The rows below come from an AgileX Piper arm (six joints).
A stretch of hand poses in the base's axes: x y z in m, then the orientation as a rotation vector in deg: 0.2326 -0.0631 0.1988 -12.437 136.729 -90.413; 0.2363 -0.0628 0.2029 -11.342 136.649 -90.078; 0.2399 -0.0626 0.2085 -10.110 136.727 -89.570; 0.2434 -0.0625 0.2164 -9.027 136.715 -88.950; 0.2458 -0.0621 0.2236 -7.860 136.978 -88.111; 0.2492 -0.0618 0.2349 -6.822 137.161 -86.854; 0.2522 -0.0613 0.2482 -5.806 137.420 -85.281; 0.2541 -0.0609 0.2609 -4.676 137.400 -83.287; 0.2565 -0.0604 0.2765 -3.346 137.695 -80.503; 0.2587 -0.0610 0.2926 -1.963 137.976 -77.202; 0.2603 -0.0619 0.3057 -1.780 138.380 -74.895; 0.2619 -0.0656 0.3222 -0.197 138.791 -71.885; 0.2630 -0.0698 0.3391 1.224 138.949 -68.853; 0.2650 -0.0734 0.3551 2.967 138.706 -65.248; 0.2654 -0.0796 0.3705 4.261 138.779 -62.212; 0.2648 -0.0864 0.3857 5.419 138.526 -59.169; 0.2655 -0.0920 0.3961 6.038 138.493 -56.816; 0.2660 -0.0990 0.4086 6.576 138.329 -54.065; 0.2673 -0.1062 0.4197 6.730 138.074 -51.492; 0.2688 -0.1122 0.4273 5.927 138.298 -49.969
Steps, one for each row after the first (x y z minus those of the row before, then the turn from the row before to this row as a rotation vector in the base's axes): 0.0037 0.0003 0.0041 0.286 -0.652 -0.424; 0.0036 0.0002 0.0056 0.456 -0.654 -0.513; 0.0035 0.0001 0.0079 0.480 -0.692 -0.357; 0.0024 0.0004 0.0072 0.714 -0.601 -0.453; 0.0034 0.0003 0.0113 0.927 -0.755 -0.203; 0.0030 0.0005 0.0133 1.146 -0.796 -0.120; 0.0019 0.0004 0.0127 1.328 -1.193 0.069; 0.0024 0.0005 0.0156 1.953 -1.296 0.081; 0.0022 -0.0006 0.0161 2.295 -1.474 0.202; 0.0016 -0.0009 0.0131 1.583 -0.562 0.518; 0.0016 -0.0037 0.0165 2.233 -1.246 -0.127; 0.0011 -0.0042 0.0169 2.165 -1.362 0.038; 0.0020 -0.0036 0.0160 2.479 -1.940 0.115; 0.0004 -0.0062 0.0154 2.175 -1.301 0.094; -0.0006 -0.0068 0.0152 2.080 -1.505 0.255; 0.0007 -0.0056 0.0104 1.625 -0.924 0.324; 0.0005 -0.0070 0.0125 1.844 -1.116 0.523; 0.0013 -0.0072 0.0111 1.643 -1.026 0.741; 0.0015 -0.0060 0.0076 0.898 -0.060 0.961
